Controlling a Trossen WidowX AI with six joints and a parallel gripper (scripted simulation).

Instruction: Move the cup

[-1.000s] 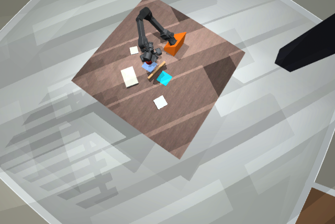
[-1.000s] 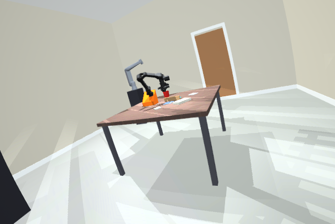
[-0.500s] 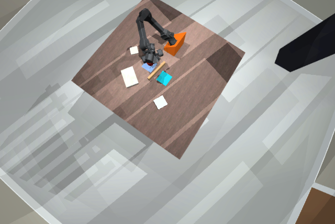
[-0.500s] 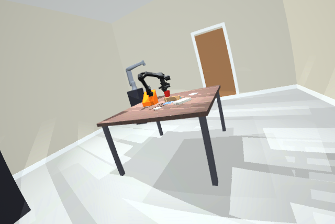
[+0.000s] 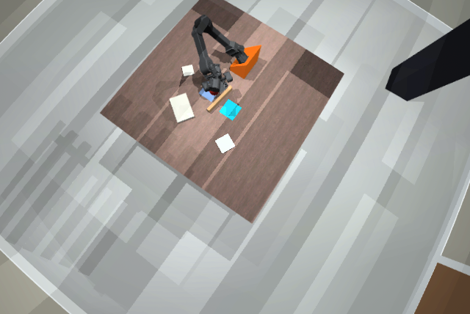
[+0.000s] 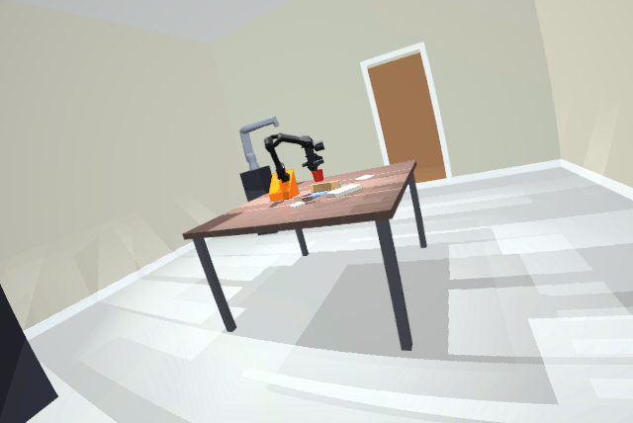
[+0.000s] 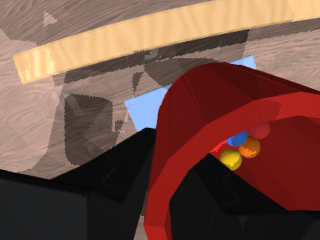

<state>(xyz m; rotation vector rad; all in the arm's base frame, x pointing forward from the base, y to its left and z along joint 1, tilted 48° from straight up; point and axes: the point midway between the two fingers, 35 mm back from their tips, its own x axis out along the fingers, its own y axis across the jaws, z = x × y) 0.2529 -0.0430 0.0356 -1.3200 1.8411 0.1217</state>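
My gripper tip is now 6 cm short of the cyan pad, 13 cm to the right of it and 13 cm above it. The rest, counted from my gripper tip: red cup 2 cm ahead, 2 cm to the right; then wooden bar 3 cm ahead, 3 cm to the left, 10 cm below.
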